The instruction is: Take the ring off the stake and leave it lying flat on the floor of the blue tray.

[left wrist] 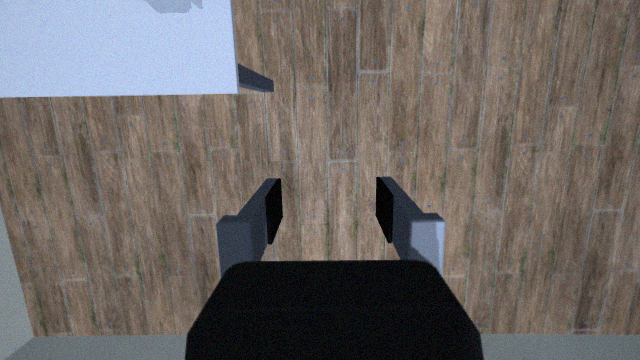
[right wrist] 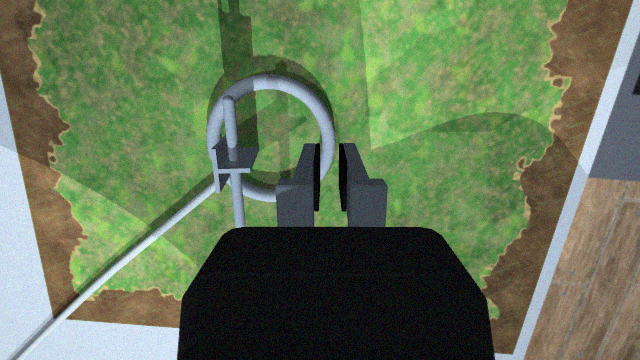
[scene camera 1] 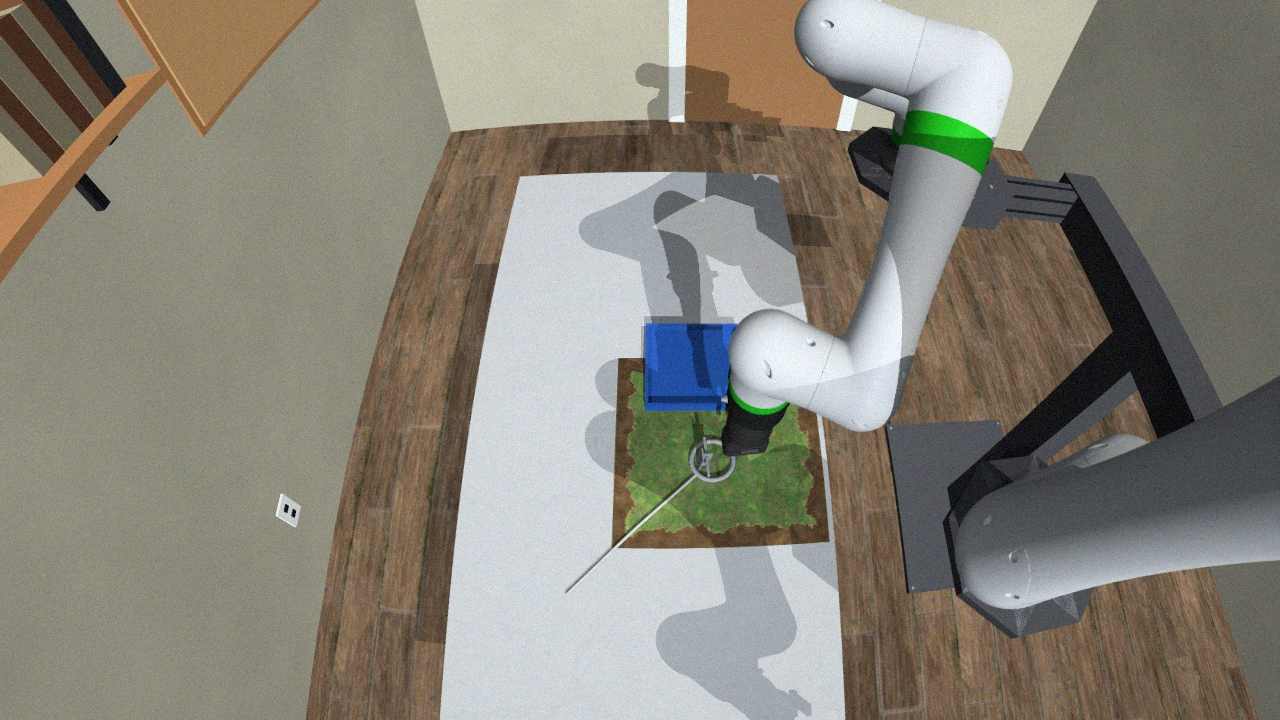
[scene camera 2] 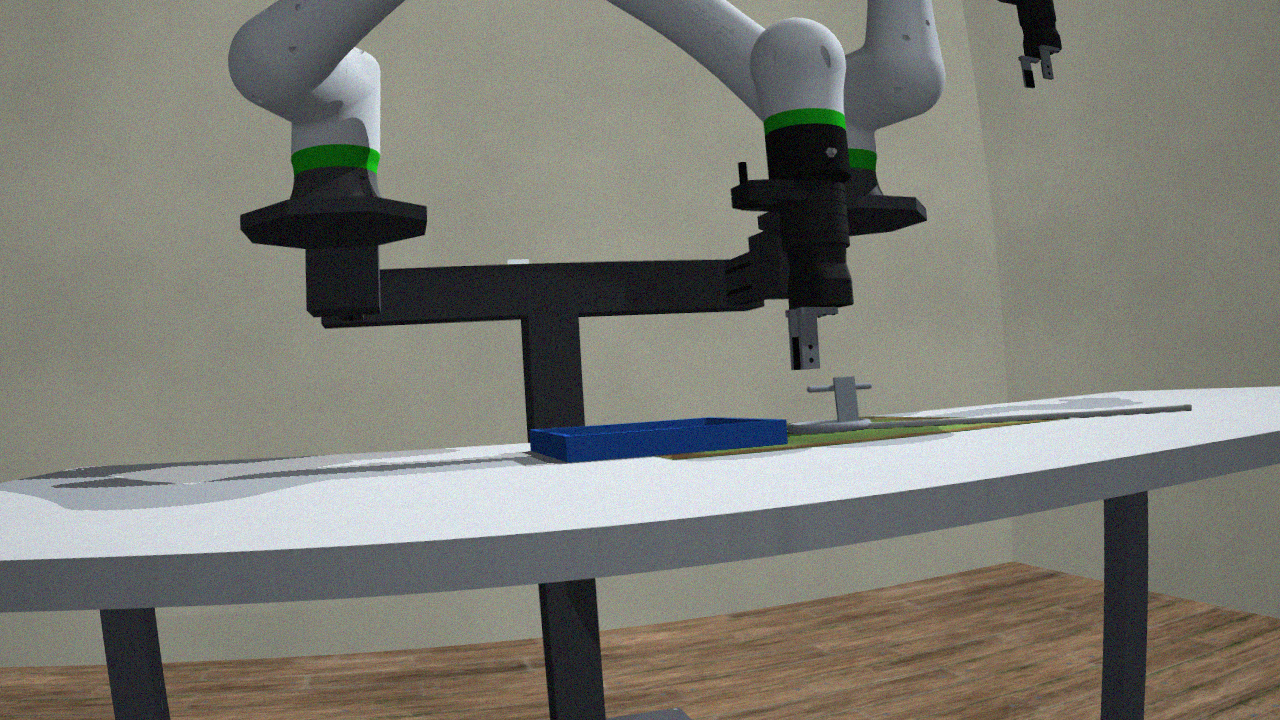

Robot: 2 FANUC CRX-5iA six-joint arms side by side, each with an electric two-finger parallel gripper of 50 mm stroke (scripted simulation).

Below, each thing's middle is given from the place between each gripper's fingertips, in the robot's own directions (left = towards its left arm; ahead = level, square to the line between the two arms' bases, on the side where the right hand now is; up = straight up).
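The mat (scene camera 1: pixel 778 497) is 10 cm below my right hand (scene camera 2: pixel 805 369), 2 cm to the right of it and 2 cm ahead of it. Counted from that same right hand, the grey stake (scene camera 2: pixel 845 388) is 6 cm ahead, 1 cm to the left and 5 cm below, while the blue tray (scene camera 2: pixel 600 442) sits 20 cm to the right, 7 cm ahead and 7 cm below. The grey ring (scene camera 2: pixel 821 426) is 4 cm ahead of my right hand and 8 cm below it.
Measured from my left hand (scene camera 2: pixel 1039 83), the mat is 78 cm to the right, 42 cm ahead and 62 cm below. The grey ring is 75 cm to the right of my left hand, 44 cm ahead of it and 60 cm below it; the blue tray, from the same hand, is 96 cm to the right, 47 cm ahead and 60 cm below. As for the grey stake, I find it 58 cm below my left hand, 46 cm ahead of it and 75 cm to the right of it.
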